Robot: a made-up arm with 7 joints. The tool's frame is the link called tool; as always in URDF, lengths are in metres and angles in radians. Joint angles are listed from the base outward.
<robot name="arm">
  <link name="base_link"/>
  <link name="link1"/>
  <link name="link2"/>
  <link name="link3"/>
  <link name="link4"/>
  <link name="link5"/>
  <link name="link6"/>
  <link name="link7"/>
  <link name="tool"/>
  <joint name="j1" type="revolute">
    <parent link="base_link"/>
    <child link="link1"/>
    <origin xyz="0 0 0"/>
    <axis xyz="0 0.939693 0.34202"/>
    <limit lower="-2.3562" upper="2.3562"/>
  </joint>
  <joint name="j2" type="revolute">
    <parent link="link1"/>
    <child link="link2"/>
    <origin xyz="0 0 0"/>
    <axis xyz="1 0 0"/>
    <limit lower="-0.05" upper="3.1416"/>
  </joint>
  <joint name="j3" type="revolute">
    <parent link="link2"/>
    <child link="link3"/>
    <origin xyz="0 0 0"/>
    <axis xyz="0 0 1"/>
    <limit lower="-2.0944" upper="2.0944"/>
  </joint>
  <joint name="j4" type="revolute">
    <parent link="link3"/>
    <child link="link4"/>
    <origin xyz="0.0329 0 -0.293"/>
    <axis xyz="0 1 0"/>
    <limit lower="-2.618" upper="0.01"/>
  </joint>
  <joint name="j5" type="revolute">
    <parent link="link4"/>
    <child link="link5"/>
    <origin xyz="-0.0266 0 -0.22"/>
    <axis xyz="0 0 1"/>
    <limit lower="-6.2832" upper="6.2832"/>
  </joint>
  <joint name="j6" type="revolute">
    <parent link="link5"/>
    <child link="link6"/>
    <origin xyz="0 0 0"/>
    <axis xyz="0 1 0"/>
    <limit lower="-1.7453" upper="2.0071"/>
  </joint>
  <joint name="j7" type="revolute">
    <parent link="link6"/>
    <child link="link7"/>
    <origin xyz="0 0 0"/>
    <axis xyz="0 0 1"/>
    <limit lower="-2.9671" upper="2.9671"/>
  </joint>
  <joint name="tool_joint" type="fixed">
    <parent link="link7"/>
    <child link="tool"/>
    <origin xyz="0 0 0"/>
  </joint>
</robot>
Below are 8 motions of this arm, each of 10 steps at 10 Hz.
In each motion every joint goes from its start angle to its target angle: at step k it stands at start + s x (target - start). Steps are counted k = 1, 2, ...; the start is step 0. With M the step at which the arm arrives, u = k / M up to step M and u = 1 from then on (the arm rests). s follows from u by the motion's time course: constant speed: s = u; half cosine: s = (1 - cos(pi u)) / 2; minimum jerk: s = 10 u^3 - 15 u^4 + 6 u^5.
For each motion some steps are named. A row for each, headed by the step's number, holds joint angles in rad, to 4 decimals.
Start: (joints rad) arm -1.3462 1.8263 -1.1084 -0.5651 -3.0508 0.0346 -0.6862
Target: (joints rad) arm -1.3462 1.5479 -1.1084 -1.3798 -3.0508 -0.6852 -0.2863
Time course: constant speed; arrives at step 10
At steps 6, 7, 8, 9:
6: -1.3462 1.6593 -1.1084 -1.0539 -3.0508 -0.3973 -0.4463
7: -1.3462 1.6314 -1.1084 -1.1354 -3.0508 -0.4693 -0.4063
8: -1.3462 1.6036 -1.1084 -1.2169 -3.0508 -0.5412 -0.3663
9: -1.3462 1.5757 -1.1084 -1.2983 -3.0508 -0.6132 -0.3263

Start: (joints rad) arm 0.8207 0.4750 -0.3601 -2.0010 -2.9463 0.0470 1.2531
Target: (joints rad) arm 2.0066 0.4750 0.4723 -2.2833 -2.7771 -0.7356 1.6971
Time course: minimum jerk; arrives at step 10
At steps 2, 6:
2: 0.8894 0.4750 -0.3119 -2.0174 -2.9365 0.0017 1.2788
6: 1.6301 0.4750 0.2081 -2.1937 -2.8308 -0.4872 1.5562

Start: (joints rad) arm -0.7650 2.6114 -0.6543 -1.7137 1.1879 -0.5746 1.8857
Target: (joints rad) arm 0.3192 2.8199 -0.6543 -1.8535 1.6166 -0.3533 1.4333
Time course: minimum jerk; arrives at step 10
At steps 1, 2, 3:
1: -0.7557 2.6132 -0.6543 -1.7149 1.1916 -0.5727 1.8818
2: -0.7022 2.6235 -0.6543 -1.7218 1.2127 -0.5618 1.8595
3: -0.5882 2.6454 -0.6543 -1.7365 1.2578 -0.5385 1.8119

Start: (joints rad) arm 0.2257 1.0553 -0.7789 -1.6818 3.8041 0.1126 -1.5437
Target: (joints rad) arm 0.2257 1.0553 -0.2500 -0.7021 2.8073 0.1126 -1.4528
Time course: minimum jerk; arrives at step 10
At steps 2, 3, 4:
2: 0.2257 1.0553 -0.7483 -1.6251 3.7464 0.1126 -1.5384
3: 0.2257 1.0553 -0.6926 -1.5220 3.6415 0.1126 -1.5289
4: 0.2257 1.0553 -0.6110 -1.3708 3.4877 0.1126 -1.5148

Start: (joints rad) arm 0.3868 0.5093 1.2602 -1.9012 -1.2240 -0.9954 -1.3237
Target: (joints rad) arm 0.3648 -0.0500 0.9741 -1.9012 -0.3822 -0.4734 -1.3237
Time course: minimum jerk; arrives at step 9
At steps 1, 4, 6, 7, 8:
1: 0.3865 0.5028 1.2569 -1.9012 -1.2143 -0.9894 -1.3237
4: 0.3781 0.2874 1.1467 -1.9012 -0.8901 -0.7883 -1.3237
6: 0.3694 0.0674 1.0341 -1.9012 -0.5589 -0.5830 -1.3237
7: 0.3665 -0.0073 0.9960 -1.9012 -0.4465 -0.5133 -1.3237
8: 0.3651 -0.0435 0.9774 -1.9012 -0.3919 -0.4794 -1.3237

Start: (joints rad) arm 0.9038 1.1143 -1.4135 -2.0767 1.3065 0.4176 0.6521
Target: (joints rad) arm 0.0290 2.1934 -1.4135 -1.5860 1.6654 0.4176 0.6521
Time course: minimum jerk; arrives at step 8
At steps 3, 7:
3: 0.6630 1.4113 -1.4135 -1.9417 1.4053 0.4176 0.6521
7: 0.0430 2.1761 -1.4135 -1.5939 1.6596 0.4176 0.6521

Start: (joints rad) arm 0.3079 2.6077 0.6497 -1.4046 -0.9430 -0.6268 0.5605
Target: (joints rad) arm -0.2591 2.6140 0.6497 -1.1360 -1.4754 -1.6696 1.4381
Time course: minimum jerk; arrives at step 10
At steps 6, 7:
6: -0.0791 2.6120 0.6497 -1.2213 -1.3064 -1.3386 1.1595
7: -0.1666 2.6130 0.6497 -1.1798 -1.3886 -1.4995 1.2950

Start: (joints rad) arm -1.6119 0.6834 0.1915 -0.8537 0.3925 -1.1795 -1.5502
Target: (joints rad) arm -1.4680 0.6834 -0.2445 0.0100 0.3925 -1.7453 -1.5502
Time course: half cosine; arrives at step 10
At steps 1, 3, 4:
1: -1.6084 0.6834 0.1808 -0.8326 0.3925 -1.1933 -1.5502
3: -1.5822 0.6834 0.1016 -0.6757 0.3925 -1.2961 -1.5502
4: -1.5622 0.6834 0.0409 -0.5553 0.3925 -1.3750 -1.5502

